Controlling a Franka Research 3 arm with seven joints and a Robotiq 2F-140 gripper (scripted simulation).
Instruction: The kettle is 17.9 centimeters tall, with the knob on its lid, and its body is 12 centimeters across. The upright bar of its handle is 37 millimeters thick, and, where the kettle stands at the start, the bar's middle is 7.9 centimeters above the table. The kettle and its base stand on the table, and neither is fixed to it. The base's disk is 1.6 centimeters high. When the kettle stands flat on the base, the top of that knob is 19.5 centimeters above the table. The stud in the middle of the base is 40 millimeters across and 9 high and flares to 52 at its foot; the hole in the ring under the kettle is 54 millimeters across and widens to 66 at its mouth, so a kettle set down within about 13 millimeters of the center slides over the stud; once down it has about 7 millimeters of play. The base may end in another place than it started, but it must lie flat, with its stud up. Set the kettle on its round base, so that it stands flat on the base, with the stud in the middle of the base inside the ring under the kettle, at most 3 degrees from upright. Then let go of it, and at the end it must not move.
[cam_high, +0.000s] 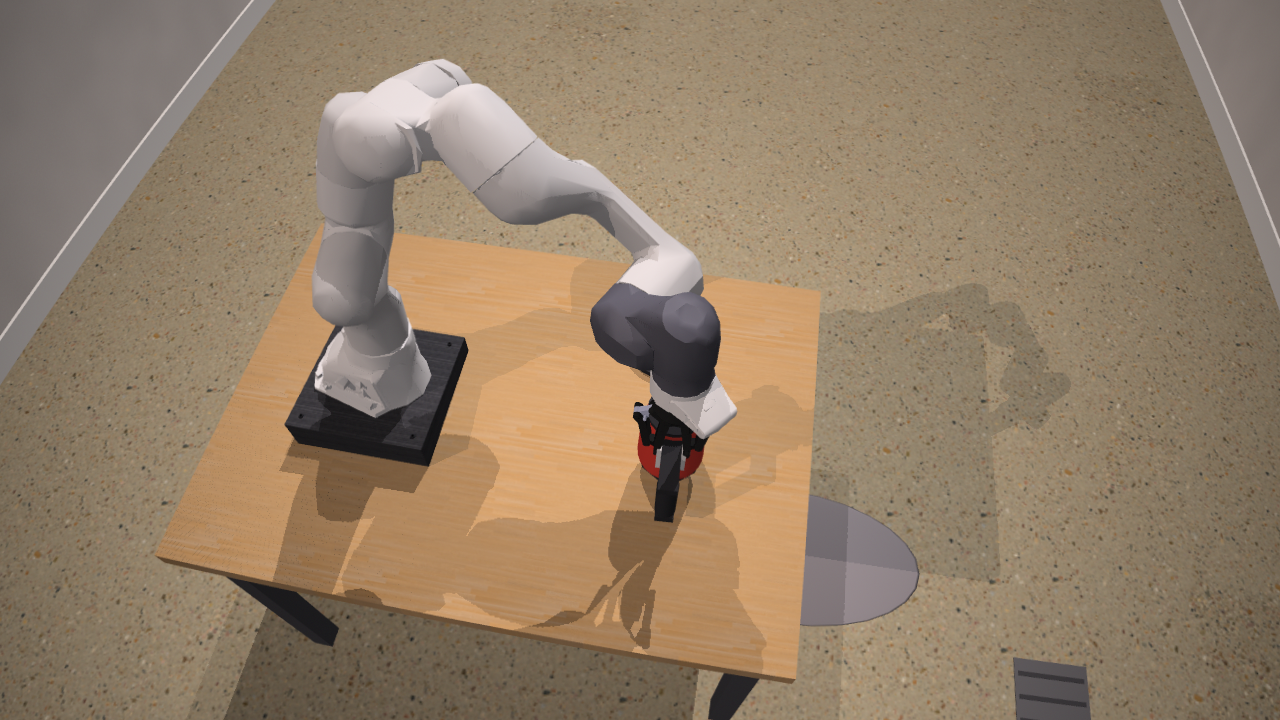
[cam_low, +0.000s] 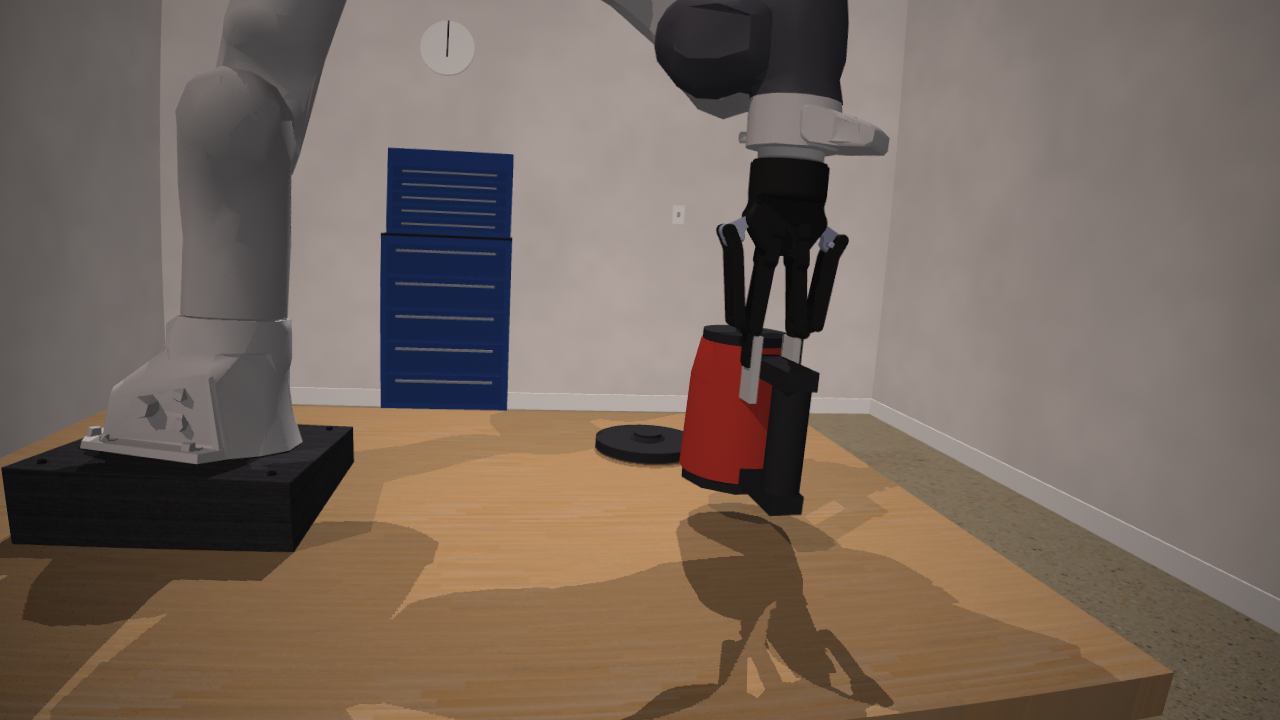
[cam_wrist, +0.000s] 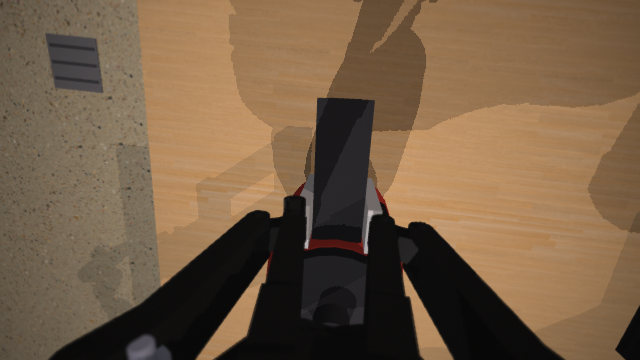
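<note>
My hand is 5 cm above the kettle, 3 cm to the right of it and 1 cm past it. Also, from my hand: round black base 32 cm to the left, 17 cm below, 8 cm behind.
</note>
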